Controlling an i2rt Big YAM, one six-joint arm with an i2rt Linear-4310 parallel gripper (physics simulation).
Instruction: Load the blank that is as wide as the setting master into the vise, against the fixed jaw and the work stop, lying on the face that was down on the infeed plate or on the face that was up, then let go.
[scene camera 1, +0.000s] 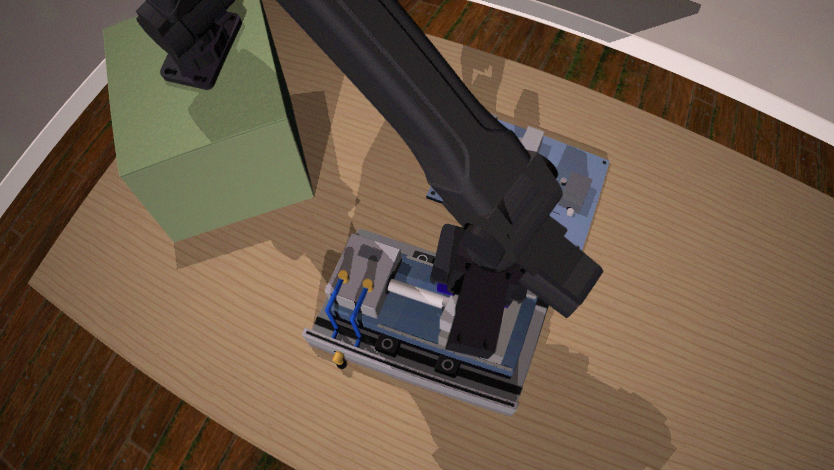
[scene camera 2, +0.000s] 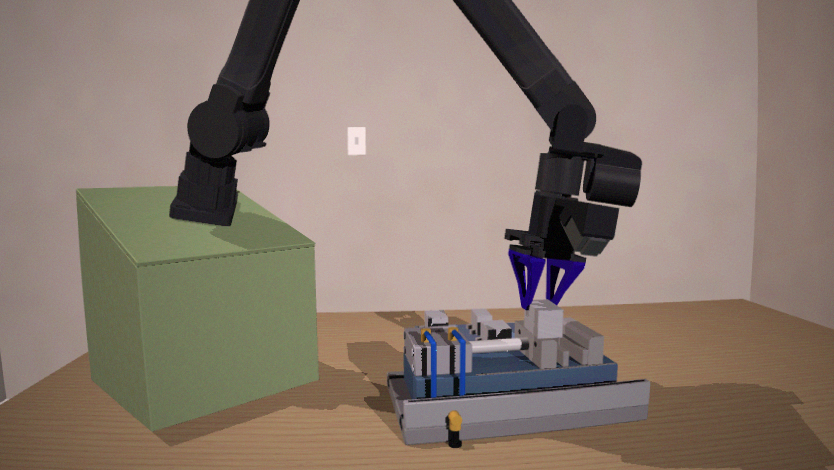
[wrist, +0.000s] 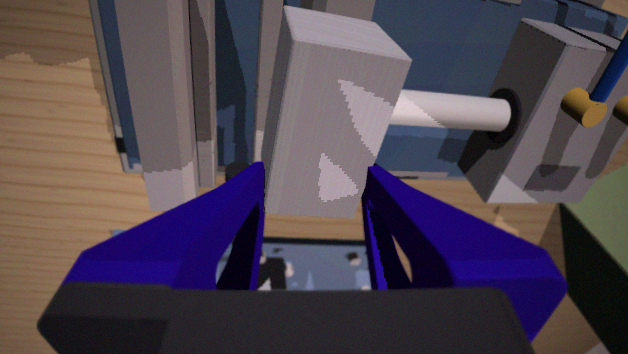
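Seen in the pictures: gripper, fingertip midpoint: (scene camera 2: 537, 310) (wrist: 313, 176); arm's base at its link origin: (scene camera 1: 202, 49) (scene camera 2: 205, 208).
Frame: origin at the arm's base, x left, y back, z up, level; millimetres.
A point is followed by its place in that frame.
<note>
My gripper (scene camera 2: 539, 304) {y -429, x -217, z -133 mm} (wrist: 313, 176) {y -429, x -217, z -133 mm}, with blue-purple fingers, is shut on a light grey rectangular blank (scene camera 2: 545, 319) {y -414, x -266, z -133 mm} (wrist: 332, 115) {y -426, x -249, z -121 mm}. The fingers grip one end of the blank, which shows high over the vise, above the moving jaw (scene camera 1: 448, 318) (scene camera 2: 545, 354). The fixed jaw (scene camera 2: 585, 340) (wrist: 155, 100) is the long grey bar on the far side from the cylinder, and a gap shows between it and the blank in the wrist view. The blank's underside is hidden. I cannot tell which part is the work stop. In scene camera 1 the arm hides the fingertips and the blank.
A white rod (scene camera 1: 415, 293) {y -364, x -222, z -168 mm} (scene camera 2: 496, 345) {y -367, x -227, z -173 mm} (wrist: 450, 110) {y -361, x -222, z -168 mm} runs from the cylinder block (scene camera 1: 366, 271) {y -297, x -211, z -157 mm} (scene camera 2: 437, 350) {y -278, x -254, z -162 mm} to the moving jaw. Blue hoses rise at the vise's front. A light blue plate (scene camera 1: 590, 224) {y -591, x -23, z -245 mm} with grey blocks lies behind. The green box (scene camera 1: 215, 192) {y -37, x -141, z -159 mm} (scene camera 2: 227, 332) {y -34, x -143, z -152 mm} stands left.
</note>
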